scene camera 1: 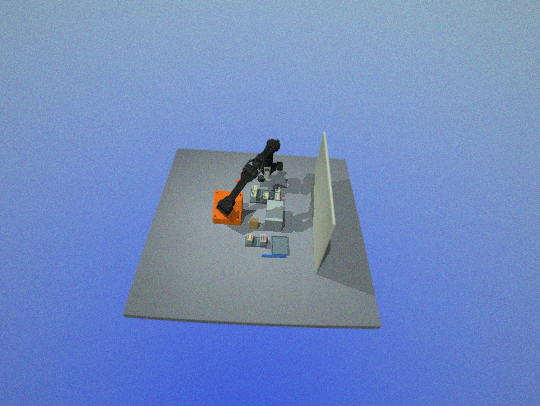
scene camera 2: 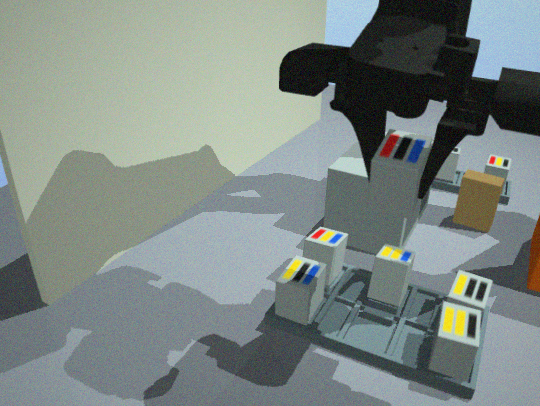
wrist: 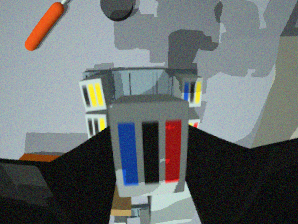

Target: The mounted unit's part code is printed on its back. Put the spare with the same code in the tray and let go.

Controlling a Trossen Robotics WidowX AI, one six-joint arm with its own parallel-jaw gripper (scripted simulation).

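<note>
Scene camera 2 shows a rack (scene camera 2: 400,339) and a brown box (scene camera 2: 479,193), together with the gripper (scene camera 2: 397,191). In the wrist view, the gripper (wrist: 145,126) can be seen as well.
</note>
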